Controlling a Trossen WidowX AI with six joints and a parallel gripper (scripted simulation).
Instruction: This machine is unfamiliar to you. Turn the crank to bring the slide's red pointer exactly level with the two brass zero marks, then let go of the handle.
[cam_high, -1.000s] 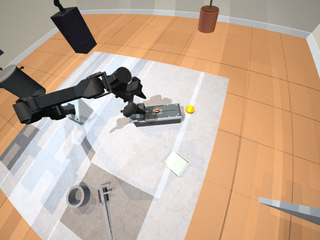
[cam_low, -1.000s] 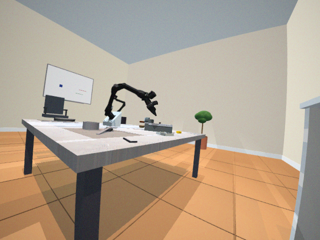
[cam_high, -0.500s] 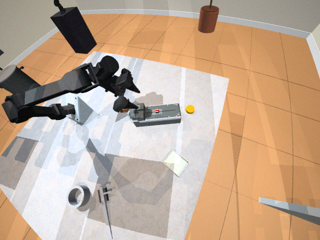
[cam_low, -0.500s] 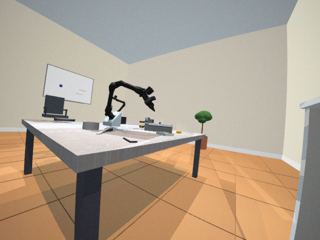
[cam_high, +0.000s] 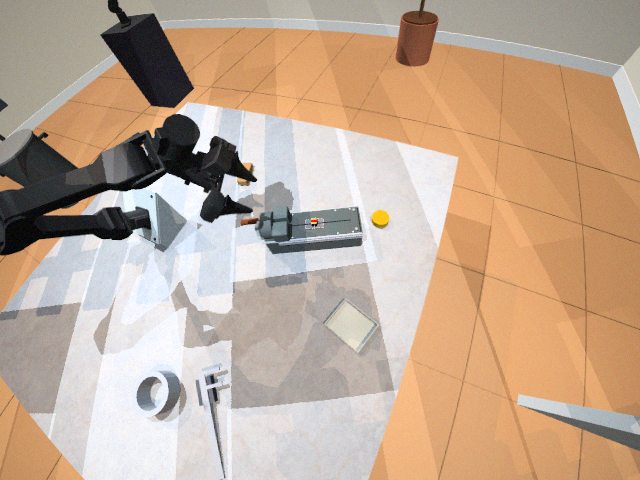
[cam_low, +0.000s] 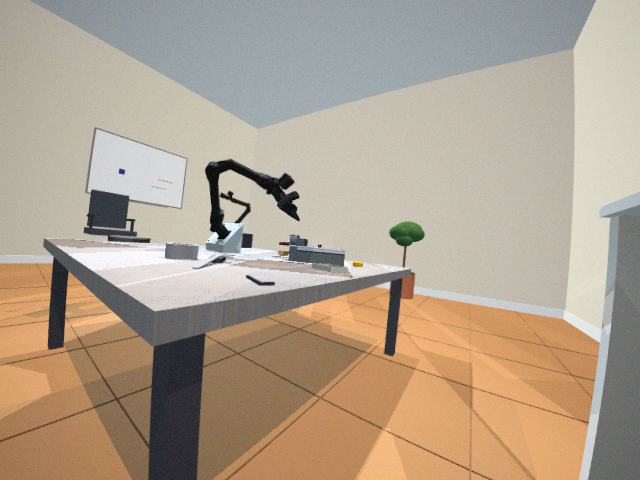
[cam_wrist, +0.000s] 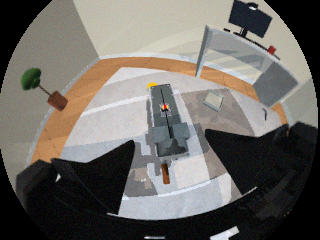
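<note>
The orange-brown crank handle is 13 cm below my gripper tip, 6 cm behind it and 1 cm to the right of it. From my gripper tip the other things lie so: tan block: 21 cm behind, 19 cm below, 18 cm to the left; then red pointer: 12 cm below, 12 cm ahead, 4 cm to the left; then yellow disc: 28 cm ahead, 19 cm below, 15 cm to the left.
</note>
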